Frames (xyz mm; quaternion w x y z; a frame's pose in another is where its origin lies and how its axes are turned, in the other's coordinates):
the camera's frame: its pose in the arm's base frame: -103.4 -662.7 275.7 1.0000 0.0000 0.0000 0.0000
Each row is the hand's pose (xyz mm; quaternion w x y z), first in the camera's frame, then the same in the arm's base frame.
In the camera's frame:
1: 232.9 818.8 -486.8 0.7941 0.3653 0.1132 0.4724
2: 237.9 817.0 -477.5 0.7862 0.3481 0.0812 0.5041
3: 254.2 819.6 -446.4 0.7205 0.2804 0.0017 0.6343
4: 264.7 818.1 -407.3 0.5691 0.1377 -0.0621 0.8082
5: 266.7 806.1 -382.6 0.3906 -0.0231 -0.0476 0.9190
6: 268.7 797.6 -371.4 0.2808 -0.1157 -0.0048 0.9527
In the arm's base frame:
1: 129.5 156.1 -211.1 0.7941 0.3653 0.1132 0.4724
2: 134.5 154.3 -201.8 0.7862 0.3481 0.0812 0.5041
3: 150.8 156.9 -170.7 0.7205 0.2804 0.0017 0.6343
4: 161.3 155.4 -131.6 0.5691 0.1377 -0.0621 0.8082
5: 163.3 143.4 -106.9 0.3906 -0.0231 -0.0476 0.9190
6: 165.3 134.9 -95.7 0.2808 -0.1157 -0.0048 0.9527

